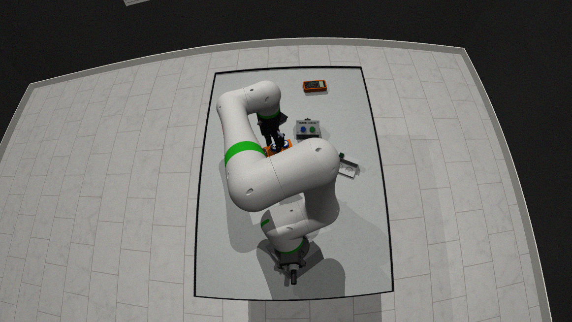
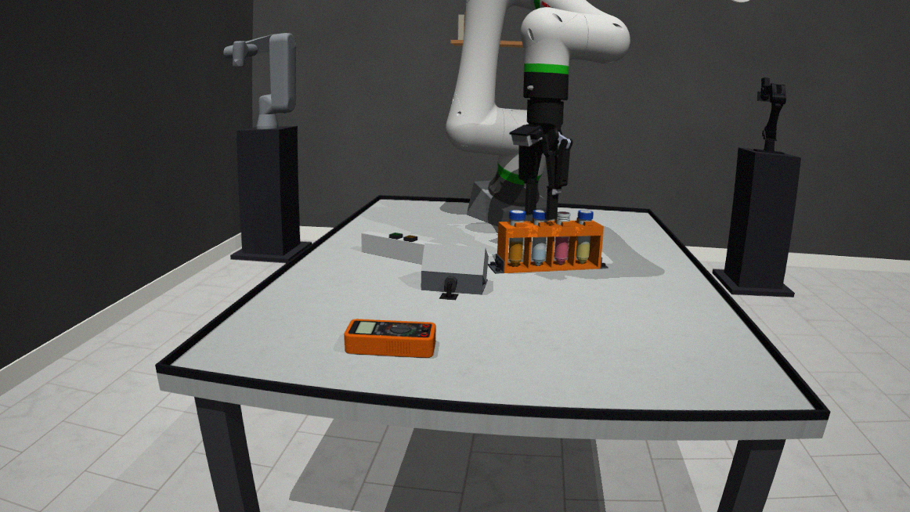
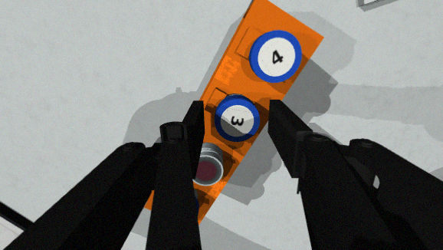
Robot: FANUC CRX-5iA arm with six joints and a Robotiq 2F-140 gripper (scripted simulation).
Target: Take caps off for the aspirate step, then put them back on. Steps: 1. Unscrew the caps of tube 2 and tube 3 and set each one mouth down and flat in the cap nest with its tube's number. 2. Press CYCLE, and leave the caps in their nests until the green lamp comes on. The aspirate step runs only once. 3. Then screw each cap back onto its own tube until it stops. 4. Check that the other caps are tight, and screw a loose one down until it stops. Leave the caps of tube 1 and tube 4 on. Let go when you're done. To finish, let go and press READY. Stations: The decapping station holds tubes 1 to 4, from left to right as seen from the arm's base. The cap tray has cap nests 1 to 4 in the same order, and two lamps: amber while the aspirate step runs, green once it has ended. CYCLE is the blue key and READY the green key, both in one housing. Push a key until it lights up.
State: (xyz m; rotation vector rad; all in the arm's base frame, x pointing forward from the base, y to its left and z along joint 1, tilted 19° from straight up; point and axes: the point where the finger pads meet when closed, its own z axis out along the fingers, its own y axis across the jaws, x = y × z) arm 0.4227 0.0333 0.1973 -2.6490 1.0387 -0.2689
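My gripper is now 30 mm above the cap 3. Also, from my hand: blue key: 140 mm to the right, 130 mm ahead, 80 mm below; cap 1: 100 mm to the left, 30 mm below, 30 mm behind; cap 4: 50 mm to the right, 30 mm below, 20 mm ahead.
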